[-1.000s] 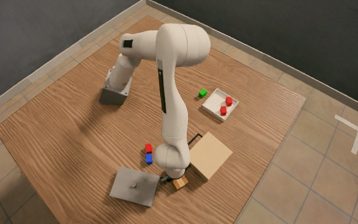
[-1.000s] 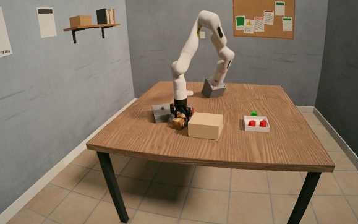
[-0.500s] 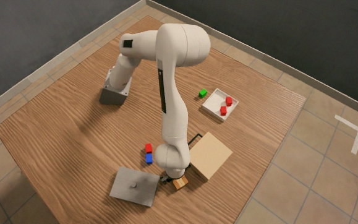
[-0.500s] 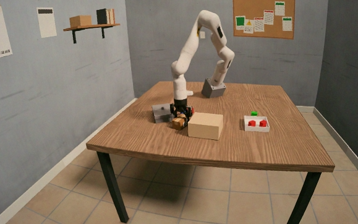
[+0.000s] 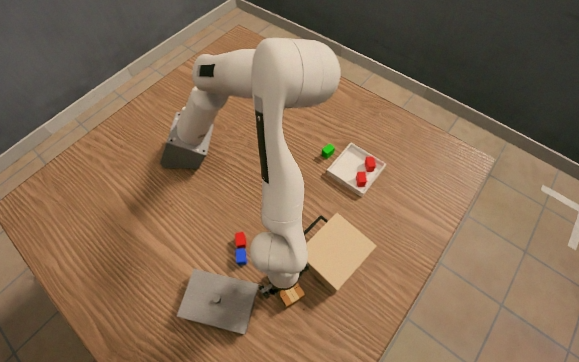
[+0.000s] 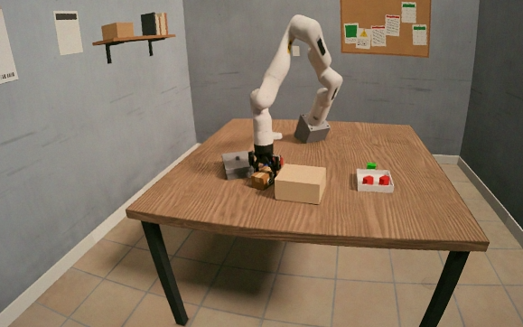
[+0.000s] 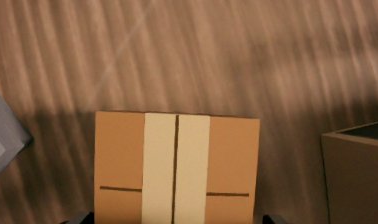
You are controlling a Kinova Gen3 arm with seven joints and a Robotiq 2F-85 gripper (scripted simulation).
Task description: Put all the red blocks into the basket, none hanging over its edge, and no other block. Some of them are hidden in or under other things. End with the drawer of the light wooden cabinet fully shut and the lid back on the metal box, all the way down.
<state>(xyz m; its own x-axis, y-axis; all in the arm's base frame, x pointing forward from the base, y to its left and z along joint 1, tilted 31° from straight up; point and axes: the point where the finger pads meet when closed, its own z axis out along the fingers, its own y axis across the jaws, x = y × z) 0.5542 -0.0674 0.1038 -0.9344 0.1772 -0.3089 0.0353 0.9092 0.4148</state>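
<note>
The brown cardboard box is right at my hand. Also, from my hand: grey lid: 70 mm behind, 180 mm to the right, 10 mm above; then blue block: 140 mm behind, 60 mm to the right, 20 mm below; then light wooden cabinet: 10 mm ahead, 160 mm to the left.
</note>
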